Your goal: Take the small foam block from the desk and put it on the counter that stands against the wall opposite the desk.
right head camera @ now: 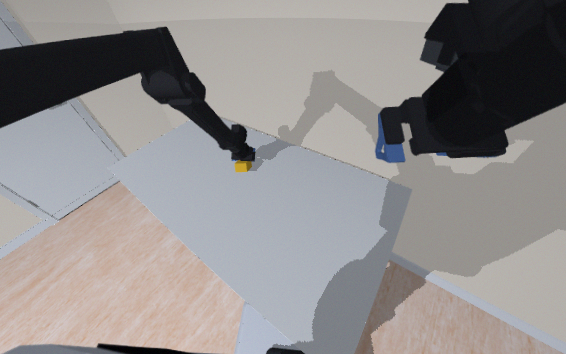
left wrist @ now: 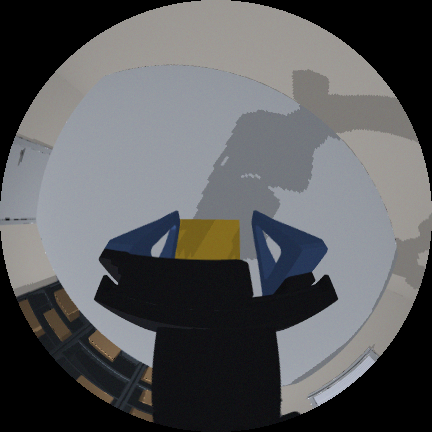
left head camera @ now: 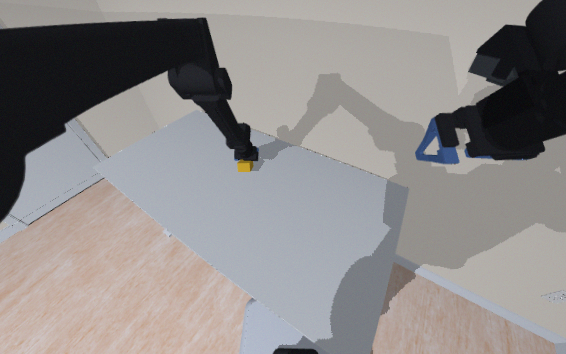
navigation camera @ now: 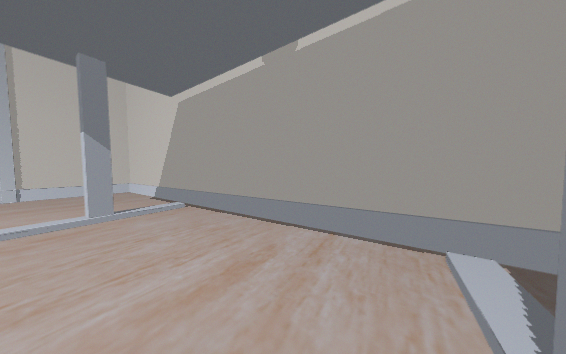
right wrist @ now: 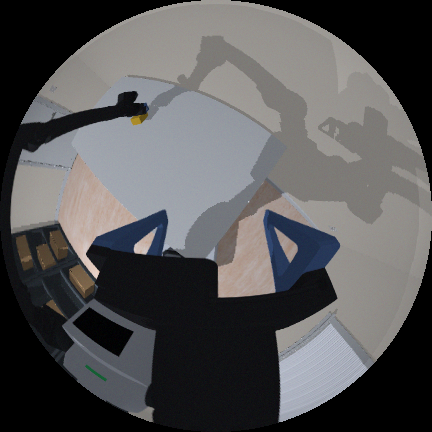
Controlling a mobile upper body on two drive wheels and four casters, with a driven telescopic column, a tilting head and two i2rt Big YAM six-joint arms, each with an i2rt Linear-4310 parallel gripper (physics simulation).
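Frame: origin at the left arm's base, x ahead, y left, z up, level; centimetres.
Seen in the pictures: left gripper, fingertip midpoint: (right head camera: 247,157) (left wrist: 215,215) (left head camera: 248,157) (right wrist: 142,109); right gripper, fingertip midpoint: (right head camera: 406,152) (left head camera: 441,154) (right wrist: 215,214).
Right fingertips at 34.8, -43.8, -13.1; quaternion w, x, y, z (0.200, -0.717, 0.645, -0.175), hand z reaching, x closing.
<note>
A point is followed by its place in that frame, as x, y, z.
The yellow foam block (left head camera: 244,167) {76.2, 3.4, -56.7} (right head camera: 242,167) {76.3, 2.9, -56.6} (left wrist: 210,240) {83.4, 3.4, -57.7} (right wrist: 137,120) {76.2, 2.3, -56.7} is on or just over the grey desk (left head camera: 300,215) {53.7, -23.2, -62.7} (right head camera: 290,210) {56.3, -21.8, -62.7} (left wrist: 125,140) {98.3, 18.9, -62.7} (right wrist: 175,160) {53.9, -22.6, -62.7}, at the head views' upper left part of it. My left gripper (left head camera: 245,159) {85.6, 3.0, -58.4} (right head camera: 243,158) {85.6, 3.0, -58.4} (left wrist: 215,215) {85.6, 3.0, -58.4} is open over the block. In the left wrist view the block shows between the blue fingers, close to the picture-left finger, with a gap at the right; contact is unclear. My right gripper (left head camera: 462,156) (right head camera: 419,154) {34.8, -43.8, -13.1} (right wrist: 215,214) {34.8, -43.8, -13.1} is open and empty, high to the right of the desk. The counter cannot be made out.
A wall (left head camera: 280,60) {112.8, -13.2, -19.7} runs behind the desk. A dark rack (left wrist: 65,342) (right wrist: 39,272) {-71.1, 185.9, -38.6} with brown boxes shows at the lower left of the wrist views. The navigation camera shows the desk's underside (navigation camera: 150,45), its leg (navigation camera: 97,170) {105.6, 59.7, -112.3} and a foot bar (navigation camera: 485,290).
</note>
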